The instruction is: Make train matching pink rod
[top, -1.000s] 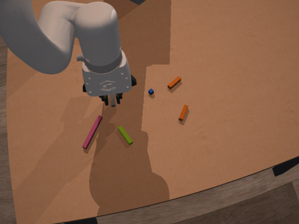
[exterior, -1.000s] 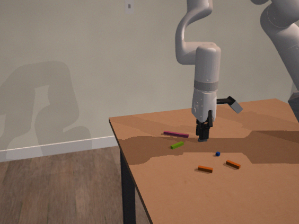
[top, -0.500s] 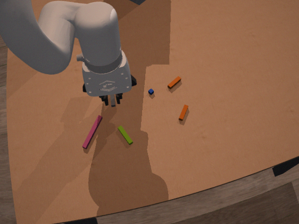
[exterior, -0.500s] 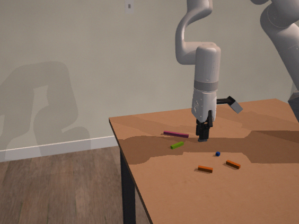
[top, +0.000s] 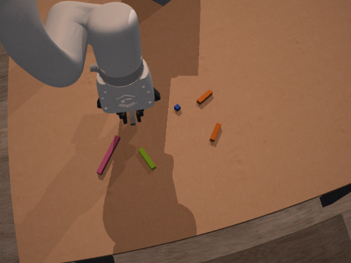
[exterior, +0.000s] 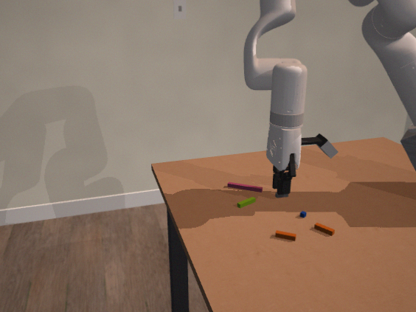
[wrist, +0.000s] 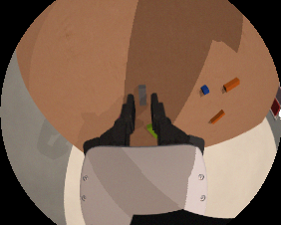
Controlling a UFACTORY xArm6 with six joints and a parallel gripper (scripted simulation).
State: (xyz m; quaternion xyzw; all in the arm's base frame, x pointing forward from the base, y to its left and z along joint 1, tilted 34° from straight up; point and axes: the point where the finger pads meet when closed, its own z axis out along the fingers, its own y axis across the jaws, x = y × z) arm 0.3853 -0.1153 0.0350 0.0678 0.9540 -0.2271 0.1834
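The grey rod lies 30 mm below my hand. From my hand the other things lie so: lime rod (100 mm ahead, 30 mm below); pink rod (70 mm to the right, 60 mm ahead, 30 mm below); blue rod (100 mm to the left, 30 mm below, 10 mm ahead).
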